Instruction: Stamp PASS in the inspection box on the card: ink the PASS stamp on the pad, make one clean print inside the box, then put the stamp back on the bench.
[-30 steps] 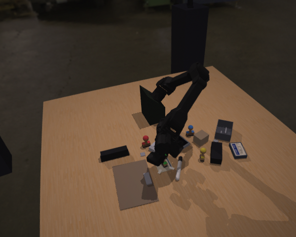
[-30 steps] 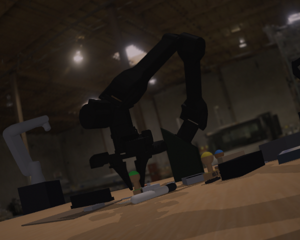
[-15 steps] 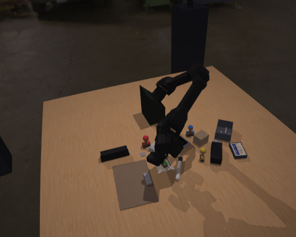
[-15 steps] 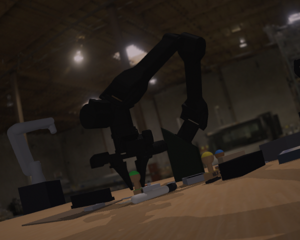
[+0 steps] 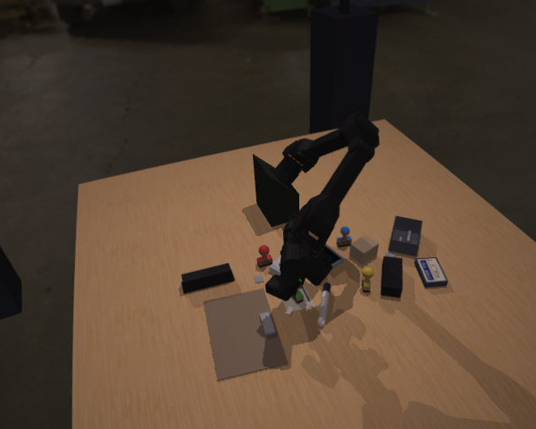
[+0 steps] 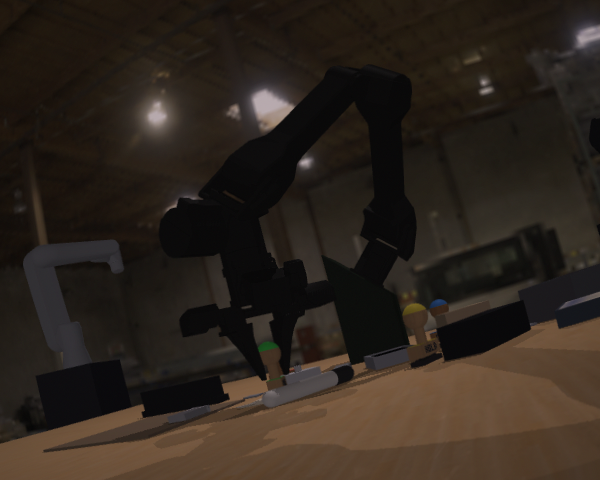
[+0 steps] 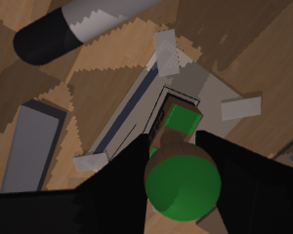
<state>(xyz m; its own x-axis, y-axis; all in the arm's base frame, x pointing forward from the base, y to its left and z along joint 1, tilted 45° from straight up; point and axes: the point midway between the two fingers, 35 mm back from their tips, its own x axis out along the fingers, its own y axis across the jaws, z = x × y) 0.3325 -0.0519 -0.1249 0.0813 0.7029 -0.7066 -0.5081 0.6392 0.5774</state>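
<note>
My gripper tip is now right at the green-knobbed PASS stamp. Also, from my gripper tip: white marker 40 mm ahead, 60 mm to the left, 20 mm below; card 10 mm behind, 30 mm below; grey bar 90 mm behind, 70 mm to the left, 20 mm below.
</note>
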